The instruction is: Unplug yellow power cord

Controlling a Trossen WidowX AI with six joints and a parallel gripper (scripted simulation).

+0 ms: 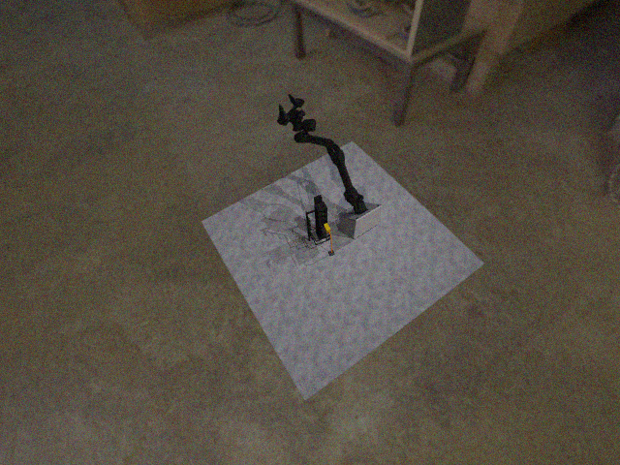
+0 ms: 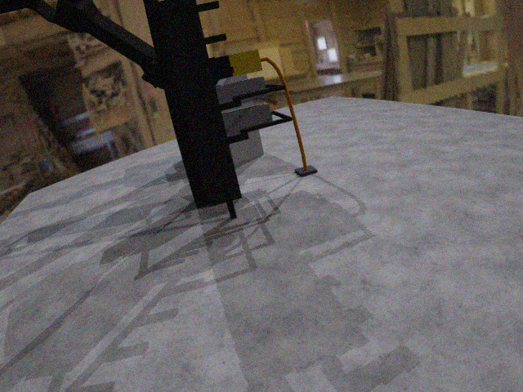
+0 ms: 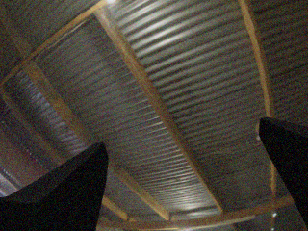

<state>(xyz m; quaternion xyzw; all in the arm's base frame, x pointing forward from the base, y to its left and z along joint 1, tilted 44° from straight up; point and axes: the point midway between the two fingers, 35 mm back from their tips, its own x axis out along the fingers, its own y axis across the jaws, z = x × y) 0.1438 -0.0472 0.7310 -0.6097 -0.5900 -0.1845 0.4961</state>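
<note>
Right now the yellow plug is 540 mm to the left of my gripper tip, 480 mm below it and 80 mm ahead of it. Round my gripper tip: dark block: 680 mm below, 620 mm to the left, 80 mm ahead.
</note>
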